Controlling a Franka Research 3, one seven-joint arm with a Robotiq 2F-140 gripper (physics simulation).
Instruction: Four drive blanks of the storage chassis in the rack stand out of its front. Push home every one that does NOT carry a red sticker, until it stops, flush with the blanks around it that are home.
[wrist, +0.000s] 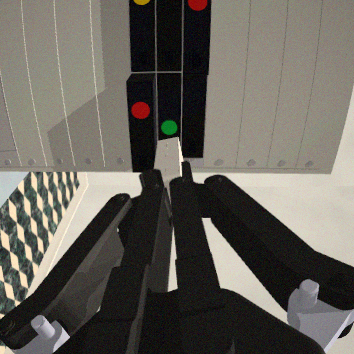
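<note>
The chassis front (270, 100) shows two rows of black blanks. The lower left blank (141, 137) carries a red sticker and stands out. The lower middle blank (169, 100) carries a green sticker and looks level with the plain lower right blank (194, 115). The upper left blank (143, 40) has a yellow sticker, cut by the view's edge; its depth is hard to tell. The upper middle blank (169, 40) shows no sticker. The upper right blank (196, 42) carries a red sticker and seems to stand out. My gripper (171, 154) is shut and empty, its tips before the lower middle blank's lower end; contact is unclear.
Grey panels with thin seams and a row of small round fasteners flank the blanks on both sides. A pale surface (280, 205) lies below the chassis edge. A green and cream patterned floor (30, 225) shows at the lower left. A shadow falls on the left panels.
</note>
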